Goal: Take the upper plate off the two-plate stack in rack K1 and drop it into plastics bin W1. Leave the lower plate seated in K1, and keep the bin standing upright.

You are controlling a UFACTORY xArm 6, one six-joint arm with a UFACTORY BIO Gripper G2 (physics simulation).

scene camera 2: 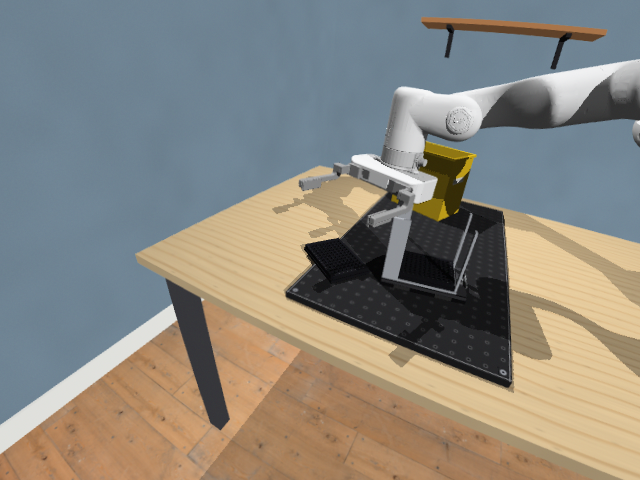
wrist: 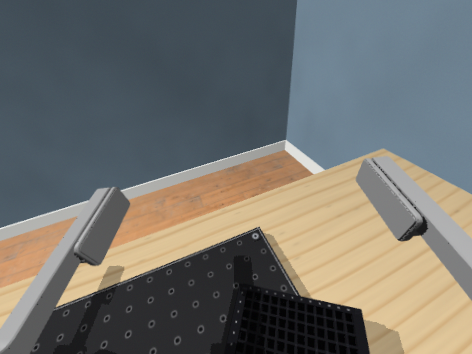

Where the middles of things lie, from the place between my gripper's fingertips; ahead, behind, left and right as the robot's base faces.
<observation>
Now: the yellow bin (scene camera 2: 451, 166) 40 mm behind my hand, 510 mm to the right of it and 70 mm below it.
</observation>
